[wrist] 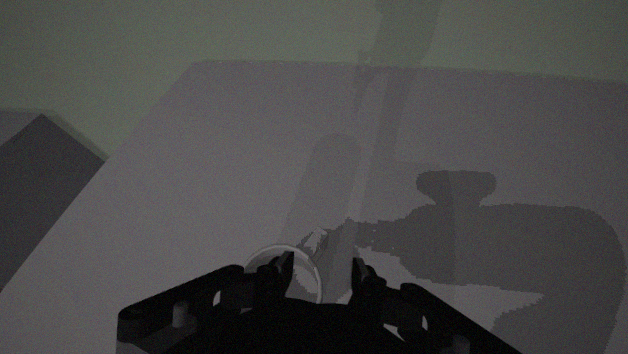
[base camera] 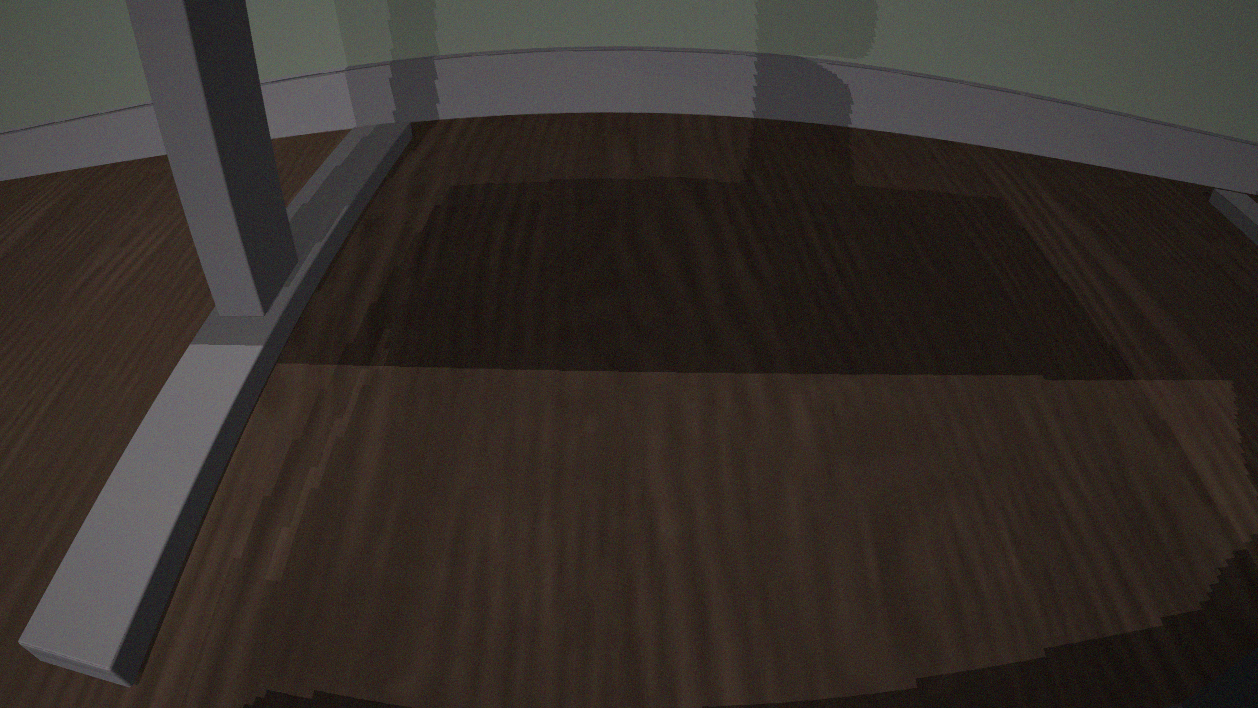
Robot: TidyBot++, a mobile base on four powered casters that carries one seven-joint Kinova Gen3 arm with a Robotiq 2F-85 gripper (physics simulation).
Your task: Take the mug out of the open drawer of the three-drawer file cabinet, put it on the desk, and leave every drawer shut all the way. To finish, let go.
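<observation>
The pale grey mug (wrist: 306,281) stands upright on the desk (wrist: 215,165) in the wrist view, its round rim partly hidden by the gripper and its small handle pointing up and to the right. My gripper (wrist: 322,267) is part open, with nothing held between the fingers. The left finger overlaps the mug's opening in the view, and the right finger is to the right of the mug. The gap between gripper and mug is hard to judge. The drawers do not show in either view, so their state cannot be seen.
A dark grey box-like shape (wrist: 42,165) shows beyond the desk's left edge; I cannot tell what it is. Shadows of the arm fall across the desk and wall. In the base camera view, a desk leg (base camera: 233,176) stands on a long foot (base camera: 167,440) at the left, before the wall.
</observation>
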